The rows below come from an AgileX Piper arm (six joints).
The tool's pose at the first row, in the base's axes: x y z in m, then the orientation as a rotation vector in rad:
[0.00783, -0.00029, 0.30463, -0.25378, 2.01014, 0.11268]
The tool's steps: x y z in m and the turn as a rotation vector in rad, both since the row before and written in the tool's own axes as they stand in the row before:
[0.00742, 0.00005, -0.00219, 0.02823, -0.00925, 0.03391]
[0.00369, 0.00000, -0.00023, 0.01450, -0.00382, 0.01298]
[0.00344, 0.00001, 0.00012, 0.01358, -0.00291, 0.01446]
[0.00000, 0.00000, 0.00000, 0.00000, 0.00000, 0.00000]
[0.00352, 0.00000, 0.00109, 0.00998, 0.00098, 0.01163]
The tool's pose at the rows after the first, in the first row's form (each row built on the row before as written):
[0.00278, -0.00162, 0.29892, -0.20093, 2.00586, 0.10664]
[0.00103, -0.00201, 0.29569, -0.17835, 2.00379, 0.10063]
[-0.00030, -0.00226, 0.29253, -0.15497, 2.00261, 0.09643]
[-0.00030, -0.00226, 0.29253, -0.15497, 2.00261, 0.09643]
[-0.00079, -0.00234, 0.28888, -0.13702, 2.00485, 0.09379]

